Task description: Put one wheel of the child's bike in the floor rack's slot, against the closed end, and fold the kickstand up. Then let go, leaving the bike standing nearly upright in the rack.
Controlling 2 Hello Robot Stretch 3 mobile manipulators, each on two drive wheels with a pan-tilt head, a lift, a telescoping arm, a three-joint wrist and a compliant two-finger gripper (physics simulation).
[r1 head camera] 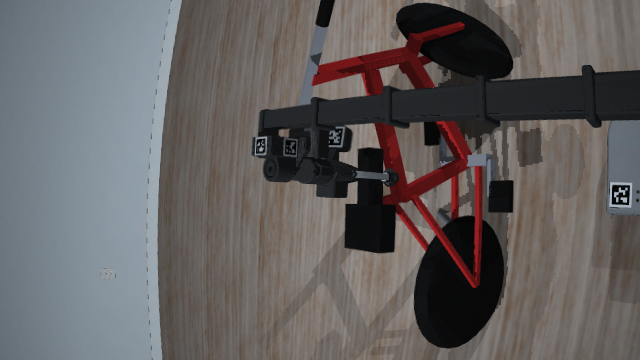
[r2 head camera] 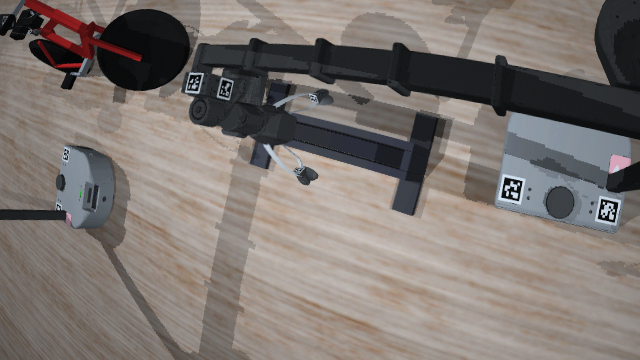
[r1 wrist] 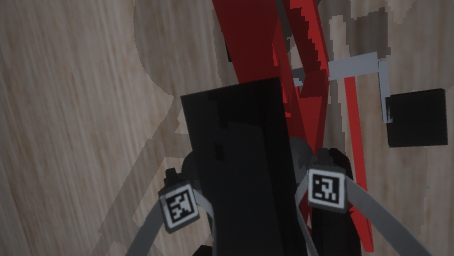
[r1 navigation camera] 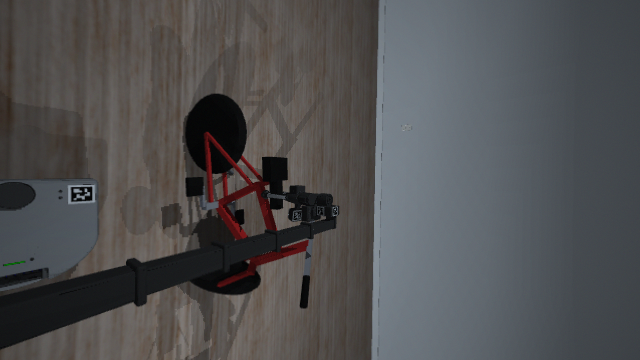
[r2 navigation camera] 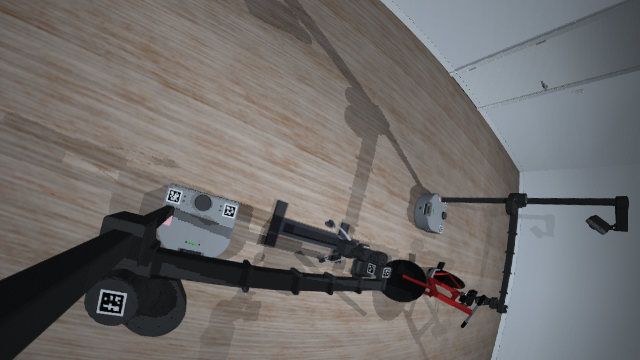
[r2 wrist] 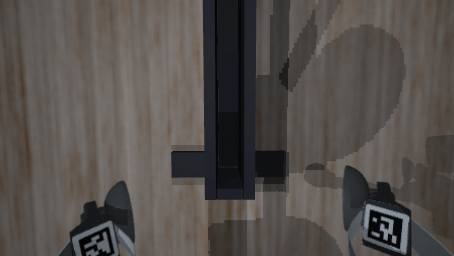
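Note:
The child's bike, with red frame (r1 head camera: pixel 390 135) (r1 navigation camera: pixel 239 195) (r2 head camera: pixel 62 17) (r2 navigation camera: pixel 447 297) and black wheels, stands on the floor apart from the rack. Its black saddle (r1 head camera: pixel 370 227) (r1 navigation camera: pixel 275 169) (r1 wrist: pixel 237 117) is between r1's fingers; r1's gripper (r1 head camera: pixel 372 178) (r1 wrist: pixel 246 159) is shut on it. A short grey bar (r1 head camera: pixel 443 216) by the rear wheel may be the kickstand; its fold cannot be told. The dark floor rack (r2 head camera: pixel 407 196) (r2 navigation camera: pixel 274 230) (r2 wrist: pixel 211 125) has an empty slot; its closed end shows in the r2 wrist view. r2's gripper (r2 head camera: pixel 315 136) (r2 wrist: pixel 236 200) is open above the rack.
r1's grey base (r1 head camera: pixel 622 165) (r1 navigation camera: pixel 65 220) (r2 head camera: pixel 87 190) (r2 navigation camera: pixel 430 215) stands beside the bike. r2's base (r2 head camera: pixel 560 165) (r2 navigation camera: pixel 197 230) is near the rack's closed end. r2's arm (r2 head camera: pixel 367 65) (r2 navigation camera: pixel 270 277) stretches over the rack side. A wall (r1 head camera: pixel 75 150) (r1 navigation camera: pixel 500 200) rises past the bike.

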